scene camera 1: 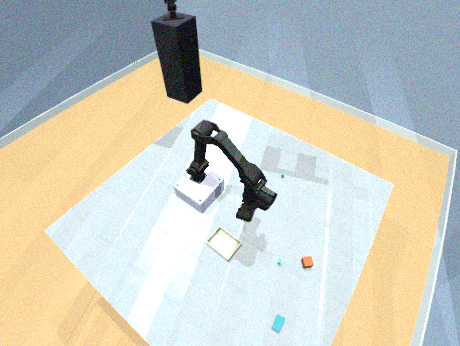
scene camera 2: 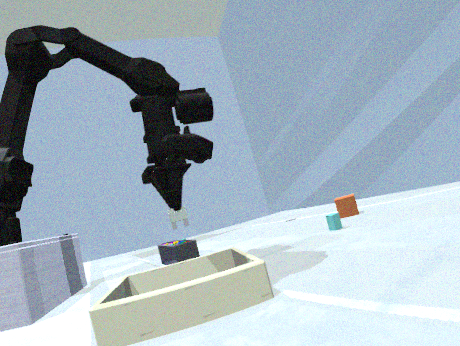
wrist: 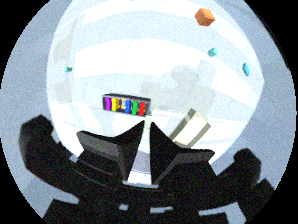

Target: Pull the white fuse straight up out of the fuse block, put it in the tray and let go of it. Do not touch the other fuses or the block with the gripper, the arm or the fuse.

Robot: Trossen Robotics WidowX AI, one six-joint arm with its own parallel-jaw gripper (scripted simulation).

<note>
My gripper holds a white fuse. I also see a tray.
My gripper shows as well in the wrist view.
</note>
